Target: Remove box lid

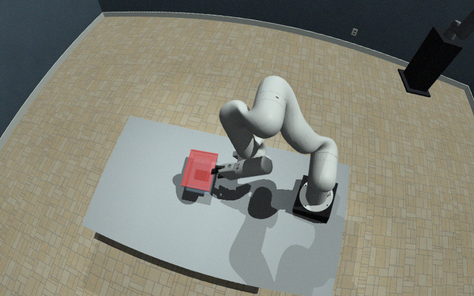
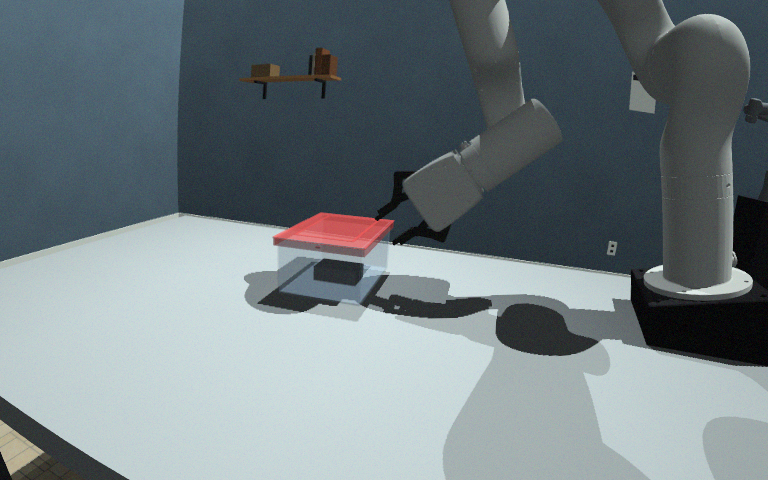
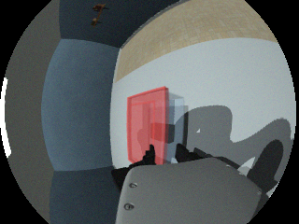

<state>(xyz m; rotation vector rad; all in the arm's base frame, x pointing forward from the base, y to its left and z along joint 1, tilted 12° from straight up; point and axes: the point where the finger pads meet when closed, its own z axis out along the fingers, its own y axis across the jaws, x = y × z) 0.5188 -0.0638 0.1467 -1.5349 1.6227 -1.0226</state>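
The red lid lies 100 mm ahead of my hand, 20 mm to the right of it and 20 mm below it. The rest, counted from my hand: box: 100 mm ahead, 70 mm below, 20 mm to the right.
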